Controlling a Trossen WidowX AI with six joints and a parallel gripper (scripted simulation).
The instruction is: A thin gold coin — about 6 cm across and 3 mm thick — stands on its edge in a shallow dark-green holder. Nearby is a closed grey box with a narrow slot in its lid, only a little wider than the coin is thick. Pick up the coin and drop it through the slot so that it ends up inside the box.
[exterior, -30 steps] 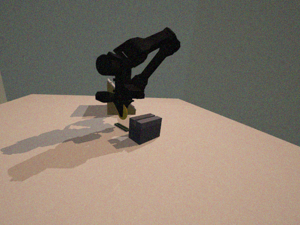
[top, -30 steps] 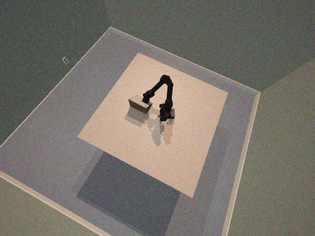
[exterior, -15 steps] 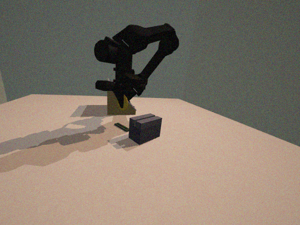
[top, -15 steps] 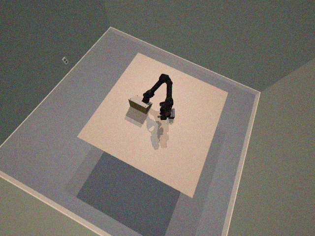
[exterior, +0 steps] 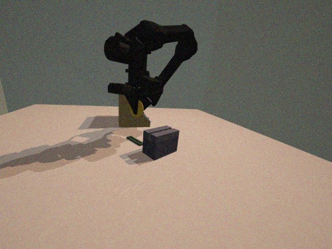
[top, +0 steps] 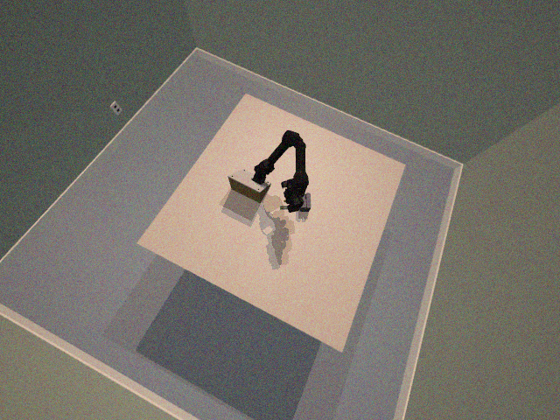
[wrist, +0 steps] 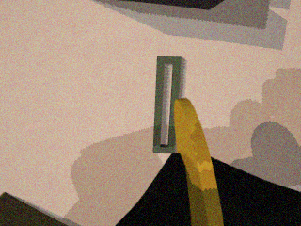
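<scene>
My gripper tip is now 20 mm below the gold coin.
</scene>
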